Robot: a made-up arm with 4 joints.
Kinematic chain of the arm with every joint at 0, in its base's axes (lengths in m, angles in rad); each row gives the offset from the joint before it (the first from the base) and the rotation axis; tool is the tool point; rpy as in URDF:
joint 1: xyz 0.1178 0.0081 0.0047 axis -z
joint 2: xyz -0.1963 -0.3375 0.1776 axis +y
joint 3: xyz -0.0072 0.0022 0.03 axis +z
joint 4: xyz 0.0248 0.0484 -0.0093 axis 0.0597 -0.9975 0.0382
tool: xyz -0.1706 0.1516 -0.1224 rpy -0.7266 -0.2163 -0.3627
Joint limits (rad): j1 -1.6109..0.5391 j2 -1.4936..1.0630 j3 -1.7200..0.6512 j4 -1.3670..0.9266
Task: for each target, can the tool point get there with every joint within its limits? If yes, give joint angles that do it. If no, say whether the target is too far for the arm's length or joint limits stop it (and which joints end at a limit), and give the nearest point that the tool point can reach.
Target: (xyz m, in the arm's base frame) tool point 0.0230 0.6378 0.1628
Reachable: no: joint limits stop it (at a limit: joint 1) | nearest point -0.1636 0.0960 0.1738 | short by 0.573 m
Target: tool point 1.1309 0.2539 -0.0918
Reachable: no: too far | nearest point 0.4937 0.0484 0.0310 | short by 0.681 m
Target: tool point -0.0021 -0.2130 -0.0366
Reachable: yes | joints -0.3115 -0.9649 0.2787 0.2389
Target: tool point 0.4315 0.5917 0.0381
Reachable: no: joint limits stop it (at a limit: joint 1, joint 4) | nearest point 0.4506 0.0919 0.1321 | short by 0.509 m
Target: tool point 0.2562 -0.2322 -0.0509
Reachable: yes | joints -1.3225 -1.1062 0.3301 0.0027
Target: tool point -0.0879 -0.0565 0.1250
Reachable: yes | joints 0.0258 -0.9393 -0.5647 -0.4111
